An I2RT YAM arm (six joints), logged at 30 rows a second.
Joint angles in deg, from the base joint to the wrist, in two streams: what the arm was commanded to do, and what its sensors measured. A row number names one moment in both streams.
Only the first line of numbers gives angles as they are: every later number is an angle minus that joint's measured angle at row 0.
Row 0, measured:
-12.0, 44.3, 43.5, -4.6, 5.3, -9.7
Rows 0 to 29, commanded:
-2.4, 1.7, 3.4, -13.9, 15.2, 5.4
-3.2, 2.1, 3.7, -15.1, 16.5, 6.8
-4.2, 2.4, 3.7, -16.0, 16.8, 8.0
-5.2, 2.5, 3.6, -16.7, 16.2, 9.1
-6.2, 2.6, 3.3, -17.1, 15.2, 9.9
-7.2, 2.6, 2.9, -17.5, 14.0, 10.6
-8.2, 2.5, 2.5, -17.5, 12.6, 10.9
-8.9, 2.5, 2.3, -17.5, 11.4, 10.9
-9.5, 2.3, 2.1, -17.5, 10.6, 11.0
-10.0, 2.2, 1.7, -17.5, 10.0, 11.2
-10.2, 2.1, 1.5, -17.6, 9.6, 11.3
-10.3, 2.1, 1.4, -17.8, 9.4, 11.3
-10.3, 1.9, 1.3, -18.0, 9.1, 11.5
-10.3, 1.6, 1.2, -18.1, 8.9, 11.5
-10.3, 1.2, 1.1, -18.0, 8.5, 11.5
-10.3, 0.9, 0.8, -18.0, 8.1, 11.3
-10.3, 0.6, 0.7, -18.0, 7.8, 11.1
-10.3, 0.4, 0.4, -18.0, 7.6, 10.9
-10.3, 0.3, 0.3, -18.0, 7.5, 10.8
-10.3, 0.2, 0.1, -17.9, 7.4, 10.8
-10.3, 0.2, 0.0, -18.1, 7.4, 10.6
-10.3, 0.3, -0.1, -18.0, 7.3, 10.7
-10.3, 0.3, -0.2, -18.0, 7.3, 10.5
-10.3, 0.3, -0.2, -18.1, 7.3, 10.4
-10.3, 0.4, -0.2, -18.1, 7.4, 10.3
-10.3, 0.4, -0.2, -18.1, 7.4, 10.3
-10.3, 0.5, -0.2, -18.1, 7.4, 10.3
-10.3, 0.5, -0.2, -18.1, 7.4, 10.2
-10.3, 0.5, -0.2, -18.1, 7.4, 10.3
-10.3, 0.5, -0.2, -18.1, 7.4, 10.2
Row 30, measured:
-10.1, 0.8, 0.6, -17.6, 8.2, 9.9
